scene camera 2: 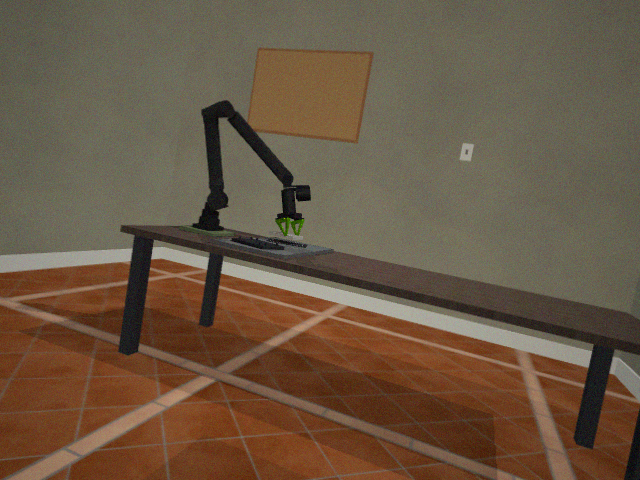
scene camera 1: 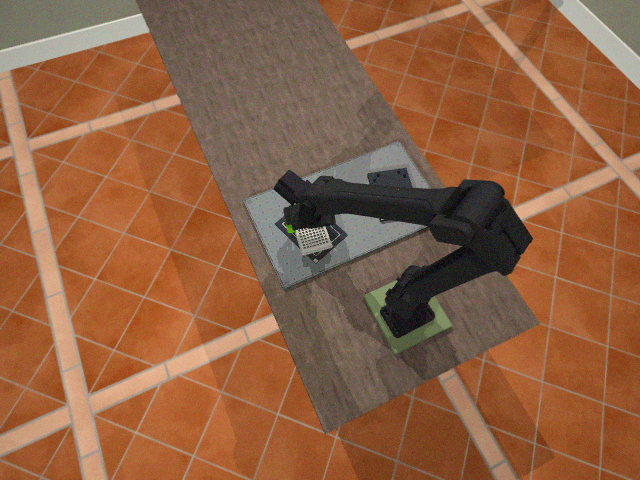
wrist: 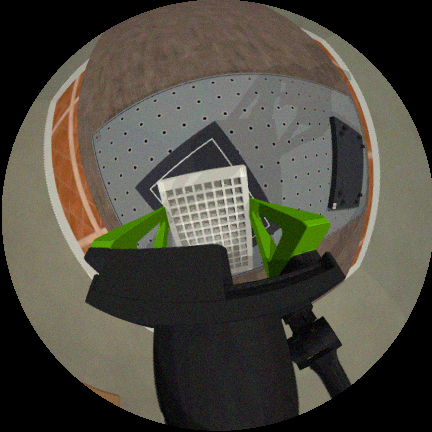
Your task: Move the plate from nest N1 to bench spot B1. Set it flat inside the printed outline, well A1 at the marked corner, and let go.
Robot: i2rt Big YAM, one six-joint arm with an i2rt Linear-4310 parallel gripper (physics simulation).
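Where they show: gripper, between the fingertips: point(scene camera 2: 291, 236) point(wrist: 207, 206); arm's base, origin of its link: point(scene camera 2: 208, 228) point(scene camera 1: 406, 314).
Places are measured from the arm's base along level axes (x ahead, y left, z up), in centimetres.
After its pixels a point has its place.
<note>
The plate point(scene camera 1: 313, 240) @[x 28.9, y 12.6, z 2.3 cm] point(scene camera 2: 294, 237) @[x 37.3, y 8.2, z 2.9 cm] point(wrist: 210, 210) @[x 34.0, y 11.3, z 2.3 cm] is white with a grid of wells. My gripper point(scene camera 1: 311, 227) @[x 34.6, y 11.4, z 2.8 cm] point(scene camera 2: 290, 234) @[x 34.6, y 11.4, z 2.8 cm] point(wrist: 207, 206) @[x 34.6, y 11.4, z 2.8 cm] is shut on it, one green finger at each long side. The plate looks about level and hangs a little above the dark mat point(scene camera 1: 340, 238) @[x 27.1, y 4.9, z -0.3 cm] point(wrist: 200, 160) @[x 39.3, y 10.5, z -0.2 cm], turned relative to the white printed outline point(wrist: 212, 140) @[x 41.0, y 8.4, z -0.2 cm] on that mat. The plate covers part of the outline. A dark block with small knobs point(scene camera 1: 390, 178) @[x 37.5, y -17.7, z 0.8 cm] point(wrist: 346, 167) @[x 33.0, y -13.4, z 0.8 cm], apparently a nest, stands at the board's other end. I cannot read well A1 or any labels.
The grey perforated board point(scene camera 1: 268, 258) point(scene camera 2: 317, 251) @[x 49.3, y 6.1, z -0.7 cm] point(wrist: 120, 150) @[x 45.1, y 19.7, z -0.4 cm] lies on the brown table point(scene camera 1: 248, 77) @[x 95.7, y 3.5, z -1.7 cm] point(scene camera 2: 413, 284) @[x 92.2, y -20.5, z -1.7 cm]. The arm crosses over the board in scene camera 1, partly hiding it. The green base plate point(scene camera 1: 400, 343) @[x -5.6, y 5.5, z 0.2 cm] point(scene camera 2: 193, 229) @[x -0.8, y -9.2, z -0.5 cm] is under the arm's foot.
</note>
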